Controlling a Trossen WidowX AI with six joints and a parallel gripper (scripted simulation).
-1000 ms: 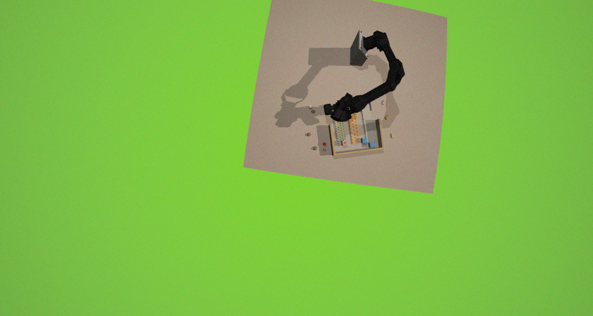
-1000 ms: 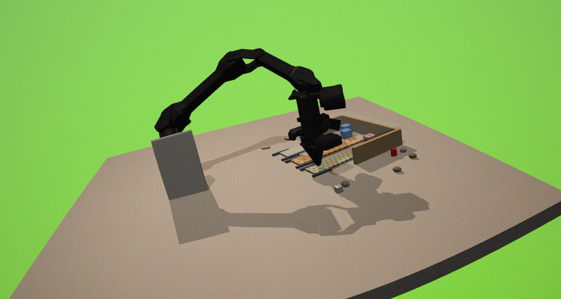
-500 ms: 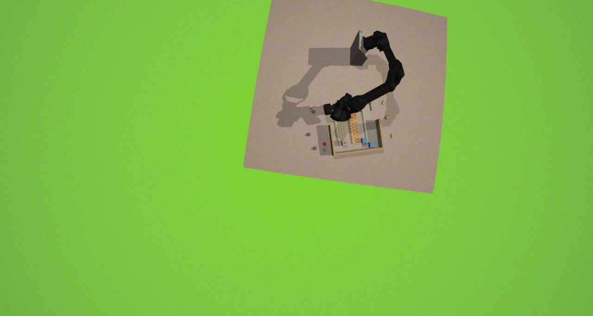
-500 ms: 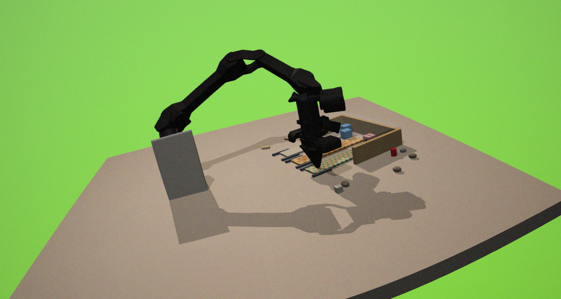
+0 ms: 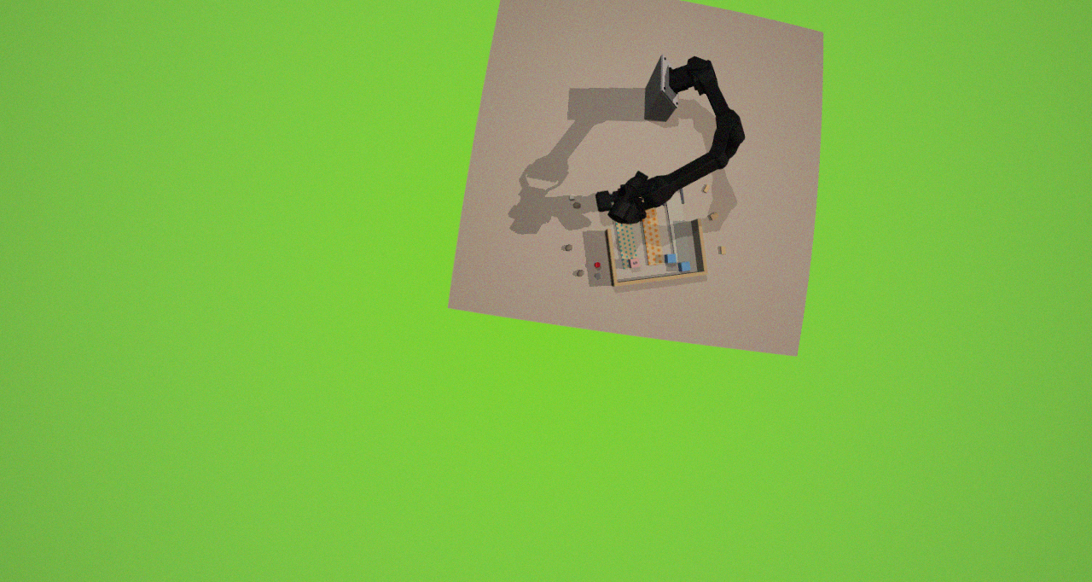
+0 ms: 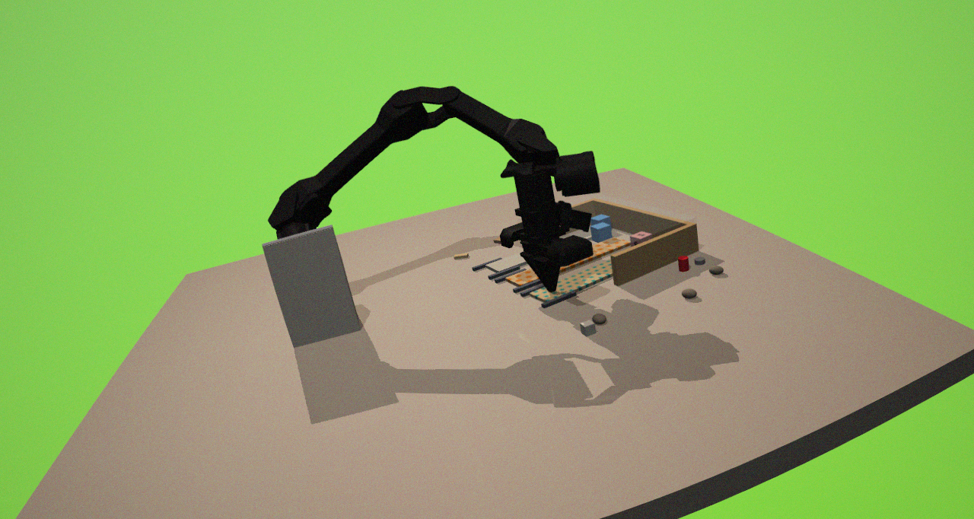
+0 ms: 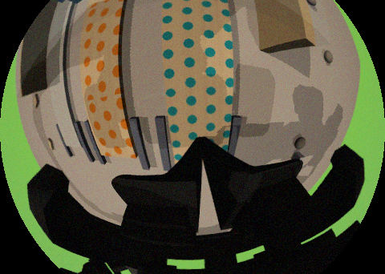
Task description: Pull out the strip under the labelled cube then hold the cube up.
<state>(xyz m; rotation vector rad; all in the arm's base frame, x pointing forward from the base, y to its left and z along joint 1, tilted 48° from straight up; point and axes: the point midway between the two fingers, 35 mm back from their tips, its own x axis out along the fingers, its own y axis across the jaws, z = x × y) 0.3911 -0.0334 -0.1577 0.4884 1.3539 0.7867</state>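
My gripper tip is now 210 mm short of the labelled cube, 50 mm to the right of it and 10 mm below it. Also, from my gripper tip: red cylinder: 220 mm ahead, 70 mm to the right, 10 mm above.
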